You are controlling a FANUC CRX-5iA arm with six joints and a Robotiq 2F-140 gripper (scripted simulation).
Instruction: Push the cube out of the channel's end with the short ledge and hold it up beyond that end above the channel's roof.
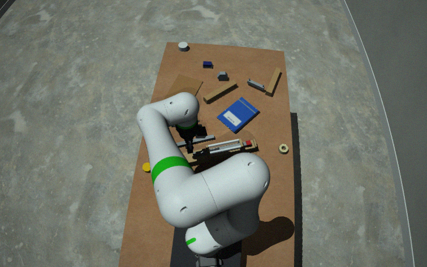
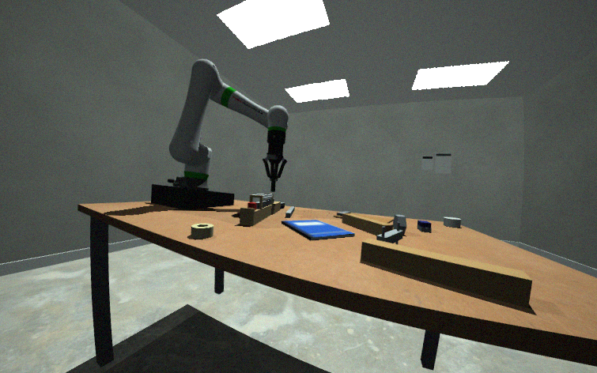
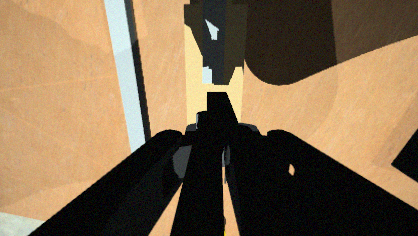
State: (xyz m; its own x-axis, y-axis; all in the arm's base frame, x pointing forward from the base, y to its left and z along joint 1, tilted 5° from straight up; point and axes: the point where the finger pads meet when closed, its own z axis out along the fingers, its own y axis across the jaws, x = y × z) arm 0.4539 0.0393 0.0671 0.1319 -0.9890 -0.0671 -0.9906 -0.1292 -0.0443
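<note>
Right now the red cube is 30 cm to the right of my hand, 8 cm below it and 4 cm ahead of it. The rest, counted from my hand: short grey bar: 22 cm to the right, 8 cm below, 3 cm ahead; then thin pale grey stick: 8 cm to the right, 8 cm below, 1 cm ahead; then wooden channel: 17 cm to the right, 8 cm below, 2 cm ahead.
</note>
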